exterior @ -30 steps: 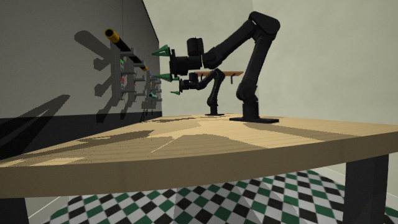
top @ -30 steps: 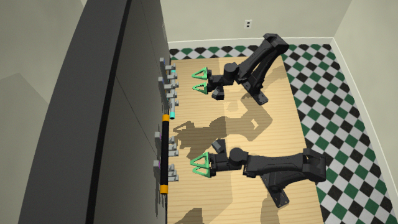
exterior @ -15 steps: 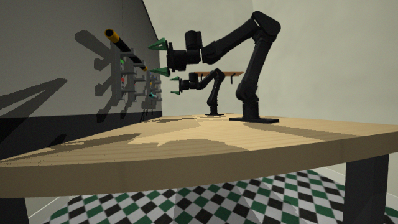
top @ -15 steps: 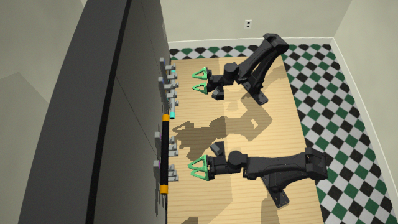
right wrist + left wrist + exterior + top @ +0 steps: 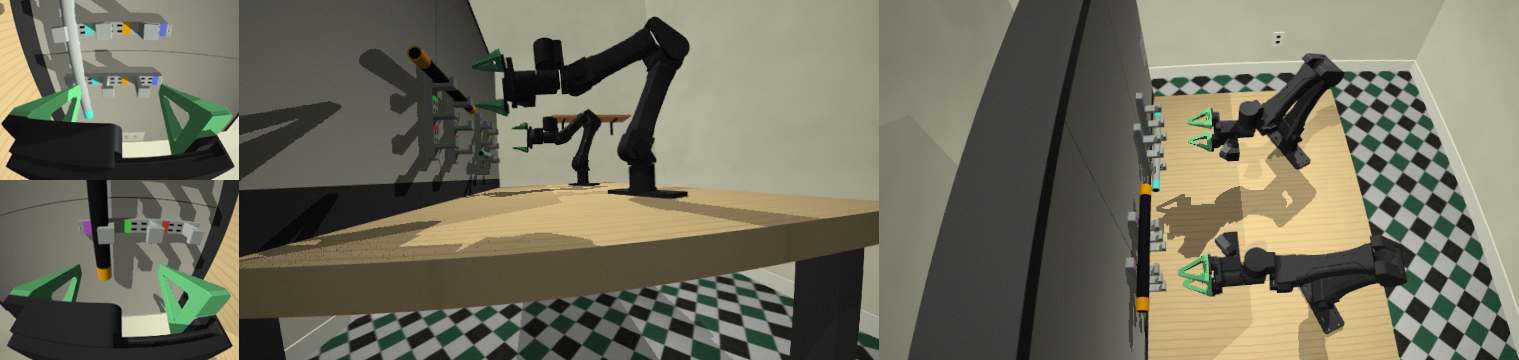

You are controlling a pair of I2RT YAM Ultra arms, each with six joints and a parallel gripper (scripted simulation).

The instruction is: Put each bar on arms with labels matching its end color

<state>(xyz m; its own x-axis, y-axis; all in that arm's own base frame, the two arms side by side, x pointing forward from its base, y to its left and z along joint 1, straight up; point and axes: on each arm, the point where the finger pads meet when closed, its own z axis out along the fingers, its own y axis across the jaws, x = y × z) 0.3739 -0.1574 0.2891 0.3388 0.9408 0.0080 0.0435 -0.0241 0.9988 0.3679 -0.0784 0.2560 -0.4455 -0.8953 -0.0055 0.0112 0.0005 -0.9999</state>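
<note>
My left gripper is now 9 cm short of the black bar, 8 cm to the left of it and 3 cm below it. Also, from my left hand: pale bar (8 cm ahead, 49 cm to the right, 12 cm below).
Now: right hand 120 mm short of the pale bar, 10 mm to the left of it and 90 mm above it. From my right hand the other things lie so: black bar: 130 mm ahead, 390 mm to the left, 60 mm above.
</note>
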